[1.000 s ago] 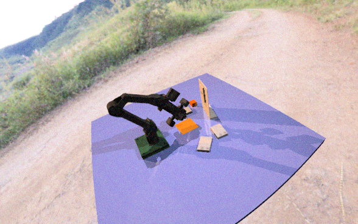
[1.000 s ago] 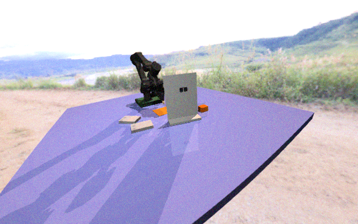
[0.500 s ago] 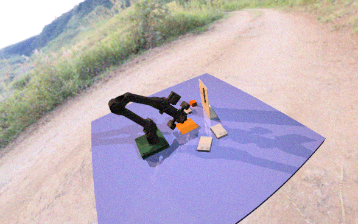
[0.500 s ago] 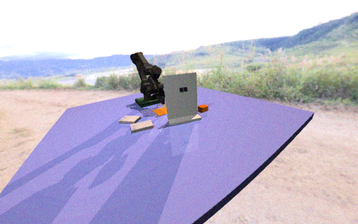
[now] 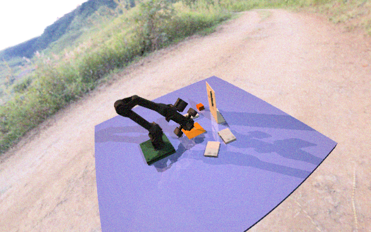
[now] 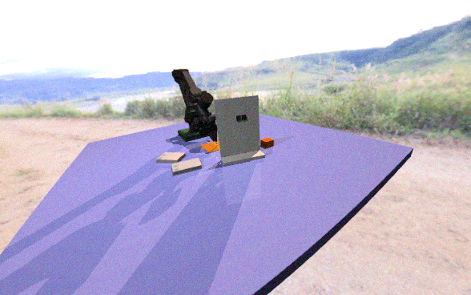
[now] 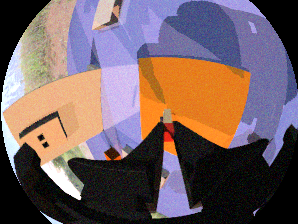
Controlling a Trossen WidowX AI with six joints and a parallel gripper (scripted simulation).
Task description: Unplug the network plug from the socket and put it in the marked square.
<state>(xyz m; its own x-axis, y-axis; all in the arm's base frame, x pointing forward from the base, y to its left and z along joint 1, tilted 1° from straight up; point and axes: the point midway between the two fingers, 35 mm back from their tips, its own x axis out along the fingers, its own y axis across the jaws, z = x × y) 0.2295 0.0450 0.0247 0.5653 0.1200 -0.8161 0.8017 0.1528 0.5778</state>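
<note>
My gripper tip is 1 cm past the orange marked square and 2 cm above it. The rest, counted from my gripper tip: plug right at my gripper tip; orange block 14 cm ahead, 20 cm to the left, 1 cm below; tan panel 18 cm ahead, 5 cm to the left, 8 cm above.
</note>
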